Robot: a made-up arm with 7 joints.
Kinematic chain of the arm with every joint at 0, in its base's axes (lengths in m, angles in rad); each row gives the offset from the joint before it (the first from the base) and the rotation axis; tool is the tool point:
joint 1: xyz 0 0 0.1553 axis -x
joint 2: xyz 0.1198 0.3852 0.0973 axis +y
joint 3: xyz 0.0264 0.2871 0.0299 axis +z
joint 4: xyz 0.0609 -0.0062 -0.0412 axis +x
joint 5: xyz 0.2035 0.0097 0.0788 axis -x
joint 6: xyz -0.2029 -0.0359 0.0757 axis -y
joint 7: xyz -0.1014 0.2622 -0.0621 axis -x
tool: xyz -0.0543 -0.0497 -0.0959
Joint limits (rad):
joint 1: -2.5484..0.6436
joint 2: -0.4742..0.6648
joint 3: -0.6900..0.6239
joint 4: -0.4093..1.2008
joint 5: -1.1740..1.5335
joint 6: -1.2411..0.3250
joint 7: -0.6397..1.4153
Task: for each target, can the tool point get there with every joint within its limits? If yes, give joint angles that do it. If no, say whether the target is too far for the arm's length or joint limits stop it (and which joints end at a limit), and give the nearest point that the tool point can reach.
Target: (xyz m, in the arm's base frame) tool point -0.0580 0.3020 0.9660
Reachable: yes | joints -1.0018 -0.0864 0.2582 -0.1518 -0.4314 -0.3808 -0.2724
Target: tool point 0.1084 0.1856 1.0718
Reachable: yes | joints -1.0441 0.0997 -0.5151 -0.1260 -0.8456 -0.5108 -0.2055
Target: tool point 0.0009 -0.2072 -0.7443
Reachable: no: joint limits stop it (at a limit: joint 1, joint 3, joint 4, joint 5, joint 7) | nearest point 0.0854 0.4241 -0.3820 | short by 0.733 m
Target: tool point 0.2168 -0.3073 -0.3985
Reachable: no: joint limits stop it (at a limit: joint 1, joint 3, joint 6, joint 7) | nearest point 0.1611 -0.4608 0.0747 | short by 0.501 m
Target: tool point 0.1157 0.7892 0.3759
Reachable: yes | joints 0.1151 0.5146 -0.3192 1.0189 0.2171 -0.5579 -0.0254
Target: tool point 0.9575 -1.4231 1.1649
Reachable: no: too far | nearest point 0.3255 -0.8225 0.7388 | short by 0.970 m
